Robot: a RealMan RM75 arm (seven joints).
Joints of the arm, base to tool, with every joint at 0 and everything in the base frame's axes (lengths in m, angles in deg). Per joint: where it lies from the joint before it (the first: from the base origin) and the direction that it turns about. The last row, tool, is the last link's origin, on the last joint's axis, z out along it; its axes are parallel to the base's.
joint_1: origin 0 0 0.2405 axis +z
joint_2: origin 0 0 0 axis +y
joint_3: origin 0 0 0.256 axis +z
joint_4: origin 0 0 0 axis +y
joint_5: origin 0 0 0.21 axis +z
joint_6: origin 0 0 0 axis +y
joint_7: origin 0 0 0.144 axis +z
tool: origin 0 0 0
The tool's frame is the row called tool.
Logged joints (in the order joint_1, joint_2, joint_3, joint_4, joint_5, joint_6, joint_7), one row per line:
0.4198, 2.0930, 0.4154, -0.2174, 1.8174, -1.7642, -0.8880
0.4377, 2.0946, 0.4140, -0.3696, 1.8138, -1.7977, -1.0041
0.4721, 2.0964, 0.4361, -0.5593, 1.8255, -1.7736, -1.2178
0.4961, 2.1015, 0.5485, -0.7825, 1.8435, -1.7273, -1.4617
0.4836, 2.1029, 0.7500, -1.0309, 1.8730, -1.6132, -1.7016
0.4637, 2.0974, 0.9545, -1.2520, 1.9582, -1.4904, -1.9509
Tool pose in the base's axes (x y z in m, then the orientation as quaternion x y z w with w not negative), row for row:
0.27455, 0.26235, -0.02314, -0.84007, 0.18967, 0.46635, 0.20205
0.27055, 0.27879, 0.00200, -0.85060, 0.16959, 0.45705, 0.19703
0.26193, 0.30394, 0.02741, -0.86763, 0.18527, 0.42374, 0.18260
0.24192, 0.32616, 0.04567, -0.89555, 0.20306, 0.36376, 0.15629
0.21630, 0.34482, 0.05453, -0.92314, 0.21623, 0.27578, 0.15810
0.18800, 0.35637, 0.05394, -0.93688, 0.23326, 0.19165, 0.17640
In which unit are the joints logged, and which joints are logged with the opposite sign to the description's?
The joints are logged in radians. Opposite sign: joint_3, joint_5, joint_7.
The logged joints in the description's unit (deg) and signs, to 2 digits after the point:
24.05, 119.92, -23.80, -12.46, -104.13, -101.08, 50.88
25.08, 120.01, -23.72, -21.18, -103.92, -103.00, 57.53
27.05, 120.11, -24.99, -32.05, -104.59, -101.62, 69.77
28.42, 120.41, -31.43, -44.83, -105.62, -98.97, 83.75
27.71, 120.49, -42.97, -59.07, -107.31, -92.43, 97.49
26.57, 120.17, -54.69, -71.73, -112.20, -85.39, 111.78

